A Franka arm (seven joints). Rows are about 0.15 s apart.
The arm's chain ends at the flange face. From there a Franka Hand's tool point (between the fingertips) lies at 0.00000 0.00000 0.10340 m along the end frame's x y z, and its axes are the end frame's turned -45 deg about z.
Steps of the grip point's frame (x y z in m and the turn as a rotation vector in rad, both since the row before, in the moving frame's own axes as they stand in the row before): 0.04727 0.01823 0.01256 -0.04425 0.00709 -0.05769; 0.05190 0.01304 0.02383 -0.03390 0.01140 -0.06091; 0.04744 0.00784 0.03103 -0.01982 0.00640 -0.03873; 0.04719 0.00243 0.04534 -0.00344 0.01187 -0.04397; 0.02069 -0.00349 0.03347 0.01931 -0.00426 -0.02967; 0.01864 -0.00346 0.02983 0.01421 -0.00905 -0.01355; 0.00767 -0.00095 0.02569 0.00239 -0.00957 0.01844
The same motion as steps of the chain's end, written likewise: 0.04249 -0.02314 0.01266 -0.02628 0.03630 -0.05769; 0.04256 -0.02902 0.02390 -0.01591 0.03203 -0.06091; 0.03715 -0.02895 0.03105 -0.00949 0.01854 -0.03873; 0.03398 -0.03101 0.04535 0.00596 0.01083 -0.04397; 0.01390 -0.01602 0.03349 0.01064 -0.01667 -0.02967; 0.01244 -0.01526 0.02984 0.00365 -0.01645 -0.01355; 0.00563 -0.00661 0.02570 -0.00508 -0.00846 0.01844
